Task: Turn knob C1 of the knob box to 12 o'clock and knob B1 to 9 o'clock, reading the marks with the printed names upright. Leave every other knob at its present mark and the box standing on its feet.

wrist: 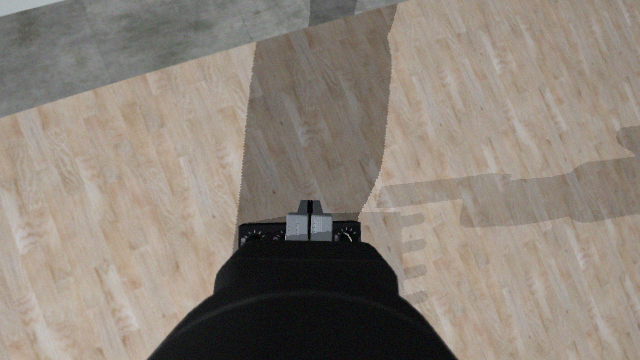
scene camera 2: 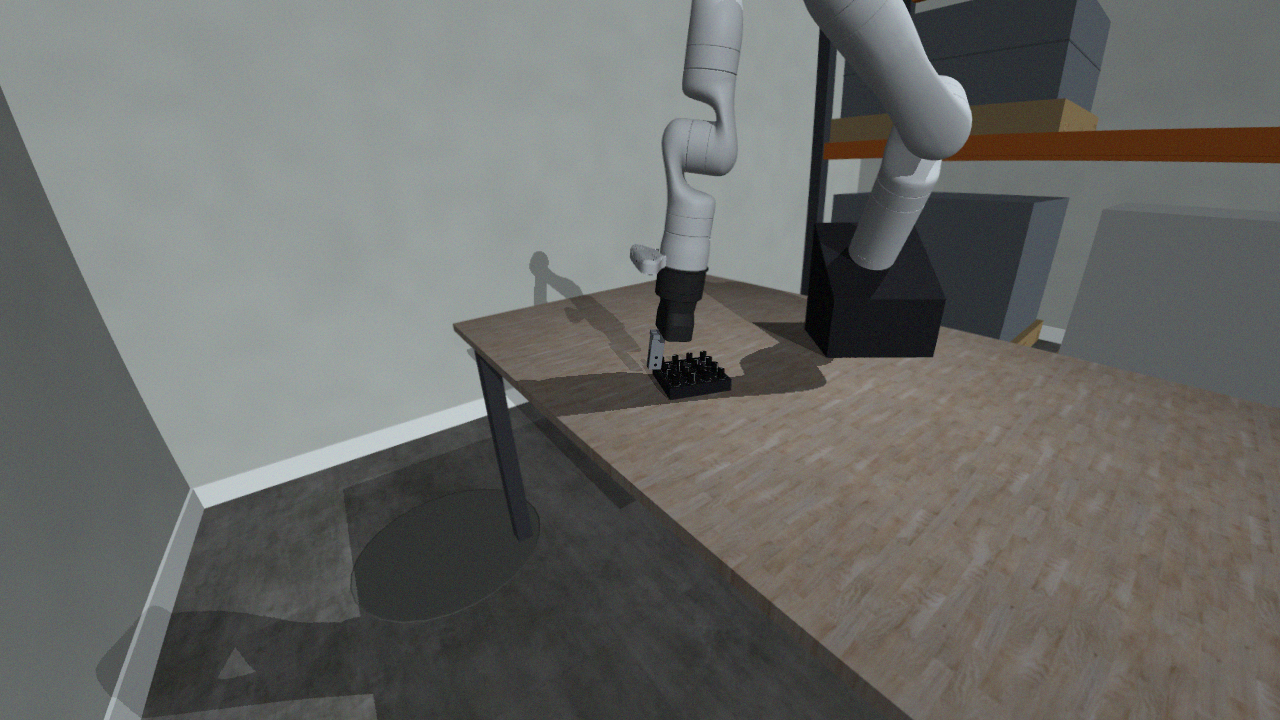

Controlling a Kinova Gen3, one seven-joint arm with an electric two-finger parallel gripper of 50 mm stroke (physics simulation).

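Frame: origin at the arm's base, x left, y back, z up, level; metres.
Seen in the pictures: gripper, between the fingertips: (wrist: 309, 213) (scene camera 2: 653, 367); arm's base, origin of its link: (scene camera 2: 871, 253).
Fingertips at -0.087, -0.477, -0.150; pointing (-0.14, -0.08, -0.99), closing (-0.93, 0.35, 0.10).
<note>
Pixels of each thing's top centre, then the offset from my fingertips to it, as dx, dy, dz. Level surfaces: height alone.
- black knob box, centre of its top: (wrist: 304, 294) (scene camera 2: 689, 362) +0.025, +0.059, +0.001
- knob dial, centre of its top: (wrist: 251, 245) (scene camera 2: 675, 375) +0.051, +0.008, +0.001
- wooden table, height of its surface: dz -0.037
The black knob box (scene camera 2: 700, 389) (wrist: 276, 226) stands upright on the wooden table, with rows of black knobs on top. My gripper (scene camera 2: 656, 368) (wrist: 309, 213) is shut and empty, its fingertips pressed together. In the scene view the fingers are low at the box's left edge; in the wrist view they overlap the box's far row. A knob dial (wrist: 254, 236) shows left of the fingers and another dial (wrist: 347, 235) with a white pointer line shows right of them. Most of the box is hidden under the gripper body in the wrist view. The names are too small to read, so C1 and B1 cannot be told apart.
The wooden table (scene camera 2: 939, 465) (wrist: 125, 210) has an edge beyond the box, with the grey floor (wrist: 150, 35) past it. The black arm base block (scene camera 2: 881, 326) stands at the back right. A shelf with an orange beam (scene camera 2: 1118, 145) is behind it.
</note>
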